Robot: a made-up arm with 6 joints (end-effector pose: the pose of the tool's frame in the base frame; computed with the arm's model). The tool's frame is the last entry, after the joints. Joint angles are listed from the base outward.
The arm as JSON. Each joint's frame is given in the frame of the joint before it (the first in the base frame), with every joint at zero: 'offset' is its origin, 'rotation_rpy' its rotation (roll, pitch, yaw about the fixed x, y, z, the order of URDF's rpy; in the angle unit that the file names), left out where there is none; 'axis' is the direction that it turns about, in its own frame. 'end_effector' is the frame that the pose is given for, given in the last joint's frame.
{
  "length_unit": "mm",
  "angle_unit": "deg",
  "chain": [
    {
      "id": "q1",
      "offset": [
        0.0,
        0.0,
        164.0
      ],
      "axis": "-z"
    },
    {
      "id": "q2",
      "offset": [
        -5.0,
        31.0,
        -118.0
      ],
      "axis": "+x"
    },
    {
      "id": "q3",
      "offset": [
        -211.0,
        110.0,
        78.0
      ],
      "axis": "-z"
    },
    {
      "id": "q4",
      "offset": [
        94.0,
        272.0,
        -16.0
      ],
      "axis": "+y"
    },
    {
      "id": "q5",
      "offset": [
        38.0,
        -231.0,
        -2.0
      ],
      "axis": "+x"
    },
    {
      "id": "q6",
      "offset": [
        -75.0,
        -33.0,
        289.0
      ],
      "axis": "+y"
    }
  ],
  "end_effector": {
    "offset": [
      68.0,
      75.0,
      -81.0
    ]
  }
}
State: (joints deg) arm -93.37 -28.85 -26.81 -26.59 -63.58 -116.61
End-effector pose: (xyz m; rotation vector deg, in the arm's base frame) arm -0.5255 -0.3954 -0.0305 -57.36 97.16 -76.73
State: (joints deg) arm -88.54 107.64 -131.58 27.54 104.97 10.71
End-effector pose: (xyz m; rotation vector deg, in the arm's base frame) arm 0.0955 -0.1662 0.3109 -26.34 -41.68 -96.96
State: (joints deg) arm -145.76 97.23 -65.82 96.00 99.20 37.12
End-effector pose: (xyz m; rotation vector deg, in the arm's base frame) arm 0.0762 0.0441 0.1811 74.18 -91.63 -35.51
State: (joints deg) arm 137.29 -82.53 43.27 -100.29 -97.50 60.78
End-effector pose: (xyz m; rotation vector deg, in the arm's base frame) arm -0.0124 -0.0820 -0.1060 111.02 -8.23 41.96
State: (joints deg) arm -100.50 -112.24 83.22 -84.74 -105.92 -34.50
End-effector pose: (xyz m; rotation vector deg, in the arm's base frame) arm -0.1778 0.0560 0.0657 10.39 93.81 123.10
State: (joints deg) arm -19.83 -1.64 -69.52 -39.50 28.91 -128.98
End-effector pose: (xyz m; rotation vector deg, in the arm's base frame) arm -0.1438 -0.0823 0.3786 128.25 -89.99 -7.23
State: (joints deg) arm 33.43 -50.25 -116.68 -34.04 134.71 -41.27
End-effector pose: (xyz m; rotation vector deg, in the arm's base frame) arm 0.0107 0.3094 -0.2909 100.76 73.11 -29.64
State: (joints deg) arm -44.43 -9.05 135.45 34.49 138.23 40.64
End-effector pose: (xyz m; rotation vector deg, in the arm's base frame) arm -0.3628 -0.0509 0.0086 125.15 -83.28 -14.41
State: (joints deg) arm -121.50 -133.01 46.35 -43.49 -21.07 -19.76
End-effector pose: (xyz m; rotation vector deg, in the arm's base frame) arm 0.0053 -0.1151 -0.2892 -3.47 154.76 -12.48
